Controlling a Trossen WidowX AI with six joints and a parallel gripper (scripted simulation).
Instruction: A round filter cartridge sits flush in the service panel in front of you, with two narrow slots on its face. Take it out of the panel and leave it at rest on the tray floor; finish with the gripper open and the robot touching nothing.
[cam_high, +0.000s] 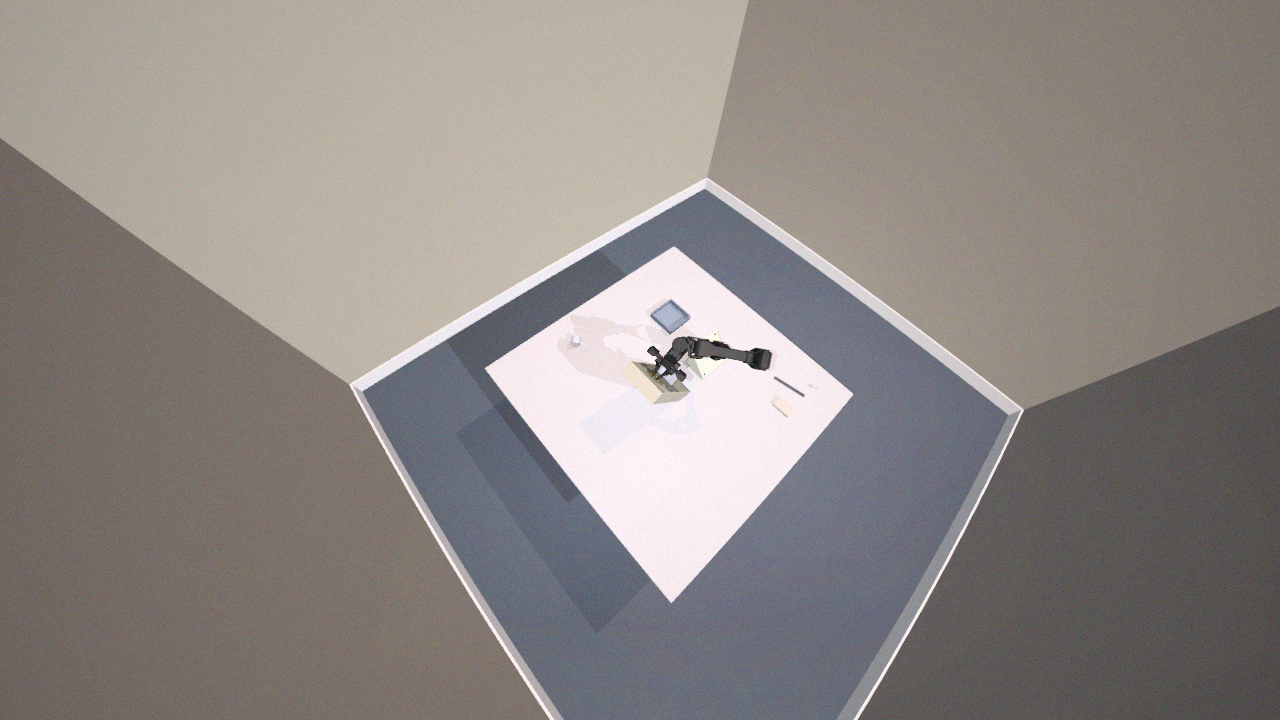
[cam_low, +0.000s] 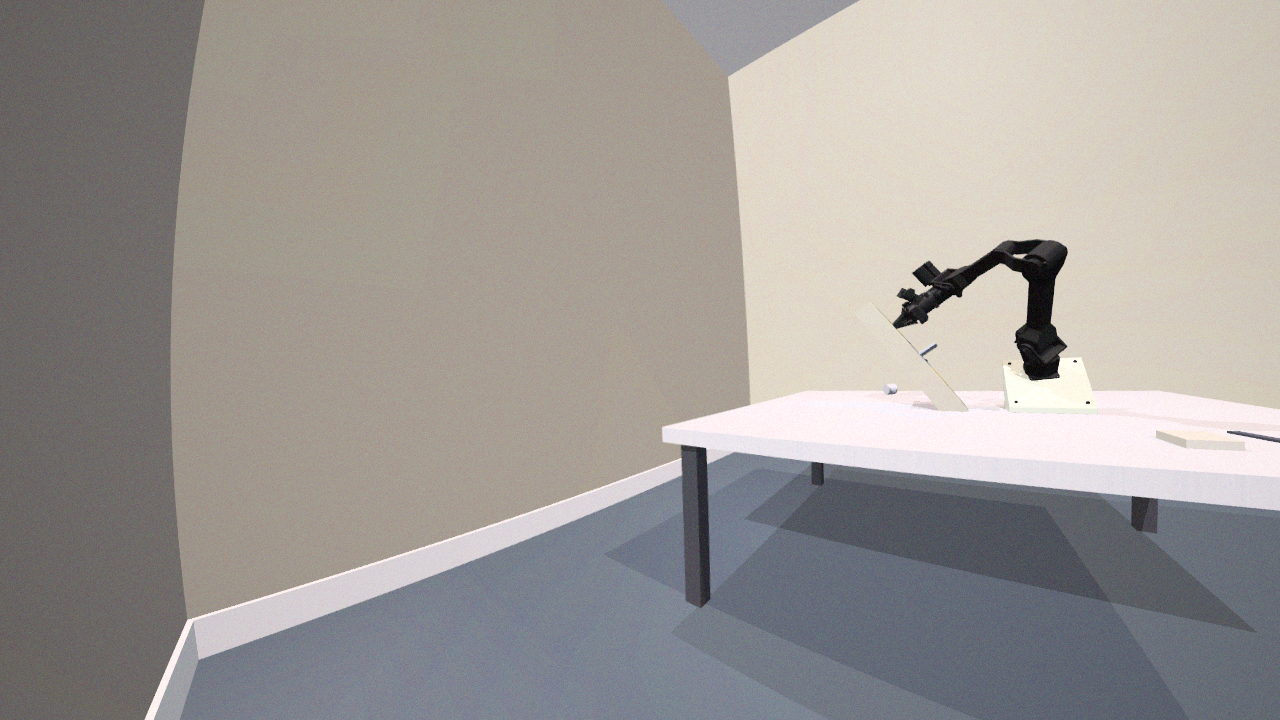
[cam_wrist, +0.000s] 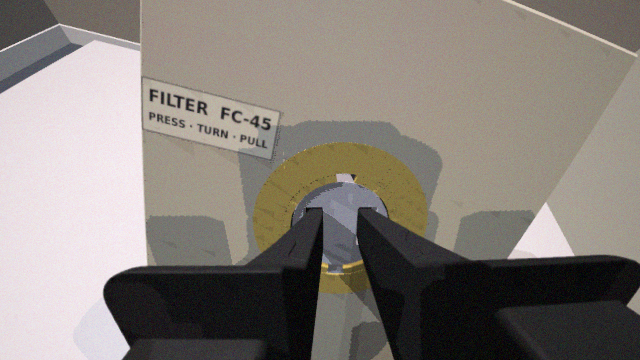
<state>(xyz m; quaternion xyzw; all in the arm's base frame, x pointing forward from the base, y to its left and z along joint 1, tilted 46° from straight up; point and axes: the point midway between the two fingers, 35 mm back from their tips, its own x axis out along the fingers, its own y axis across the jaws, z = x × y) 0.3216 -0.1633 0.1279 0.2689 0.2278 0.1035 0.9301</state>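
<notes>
Right now the grey round filter cartridge is 10 mm below my gripper tip and 10 mm ahead of it. From my gripper tip the other things lie so: beige service panel 80 mm below, 40 mm behind; small white cylinder 480 mm to the right, 240 mm below, 30 mm ahead; pale blue bracket 100 mm below, 100 mm behind, 10 mm to the left.
</notes>
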